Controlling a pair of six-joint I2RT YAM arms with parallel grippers.
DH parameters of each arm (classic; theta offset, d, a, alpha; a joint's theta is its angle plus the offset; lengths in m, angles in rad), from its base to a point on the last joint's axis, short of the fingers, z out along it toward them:
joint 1: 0 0.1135 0.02 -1.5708
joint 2: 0 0 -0.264 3.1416
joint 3: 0.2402 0 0.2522 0
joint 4: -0.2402 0 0.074 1.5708
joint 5: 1.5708 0 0 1.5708
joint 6: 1.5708 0.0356 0 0
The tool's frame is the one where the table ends.
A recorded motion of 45 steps. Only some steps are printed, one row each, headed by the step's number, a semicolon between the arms.
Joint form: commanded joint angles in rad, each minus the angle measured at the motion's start. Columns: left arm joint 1, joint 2, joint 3, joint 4, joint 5, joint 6; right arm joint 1, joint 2, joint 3, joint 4, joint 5, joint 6.
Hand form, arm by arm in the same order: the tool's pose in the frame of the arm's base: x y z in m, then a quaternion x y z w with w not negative. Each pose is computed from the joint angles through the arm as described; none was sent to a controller.
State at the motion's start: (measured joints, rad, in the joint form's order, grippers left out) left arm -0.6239 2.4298 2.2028 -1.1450 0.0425 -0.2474; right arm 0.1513 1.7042 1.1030 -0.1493 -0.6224 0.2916
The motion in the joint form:
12: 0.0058 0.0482 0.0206 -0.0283 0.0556 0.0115; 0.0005 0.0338 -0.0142 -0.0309 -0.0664 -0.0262
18: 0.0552 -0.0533 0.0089 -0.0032 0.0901 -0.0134; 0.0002 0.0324 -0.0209 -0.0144 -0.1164 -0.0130
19: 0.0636 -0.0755 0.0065 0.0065 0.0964 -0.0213; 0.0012 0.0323 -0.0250 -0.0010 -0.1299 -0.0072
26: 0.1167 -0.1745 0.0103 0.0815 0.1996 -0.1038; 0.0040 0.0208 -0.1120 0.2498 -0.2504 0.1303
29: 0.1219 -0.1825 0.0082 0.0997 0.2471 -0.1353; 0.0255 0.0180 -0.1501 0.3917 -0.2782 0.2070
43: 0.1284 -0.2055 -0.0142 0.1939 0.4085 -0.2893; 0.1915 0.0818 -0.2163 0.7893 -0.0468 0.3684
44: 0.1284 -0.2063 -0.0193 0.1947 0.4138 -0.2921; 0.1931 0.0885 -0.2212 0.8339 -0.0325 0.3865
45: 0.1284 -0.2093 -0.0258 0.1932 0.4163 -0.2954; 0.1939 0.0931 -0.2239 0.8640 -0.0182 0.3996
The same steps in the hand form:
12: 0.4020 -0.2901 0.1642 0.19267 0.97745 -0.07405 0.04464; 0.3563 0.0774 0.1987 -0.07230 0.88287 0.37849 0.26843
18: 0.4101 -0.2677 0.2097 0.16016 0.97651 -0.11182 0.09091; 0.3552 0.0785 0.1991 -0.07733 0.87397 0.40118 0.26314
19: 0.4110 -0.2637 0.2197 0.15328 0.97539 -0.12038 0.10306; 0.3551 0.0792 0.1991 -0.07939 0.87052 0.40785 0.26373
26: 0.4179 -0.2420 0.2706 0.10302 0.96085 -0.20205 0.15912; 0.3521 0.0827 0.1975 -0.08175 0.82677 0.47801 0.28509
29: 0.4186 -0.2414 0.2750 0.09212 0.95629 -0.22911 0.15664; 0.3501 0.0909 0.1988 -0.08915 0.80512 0.50469 0.29852
43: 0.4201 -0.2447 0.2859 0.04513 0.93455 -0.32471 0.13836; 0.3451 0.1466 0.1908 -0.07948 0.77086 0.50507 0.37994
44: 0.4197 -0.2447 0.2848 0.04419 0.93454 -0.32626 0.13506; 0.3459 0.1471 0.1913 -0.07447 0.76383 0.50797 0.39114
45: 0.4189 -0.2443 0.2841 0.04244 0.93503 -0.32643 0.13176; 0.3467 0.1473 0.1918 -0.06923 0.75909 0.50899 0.39989

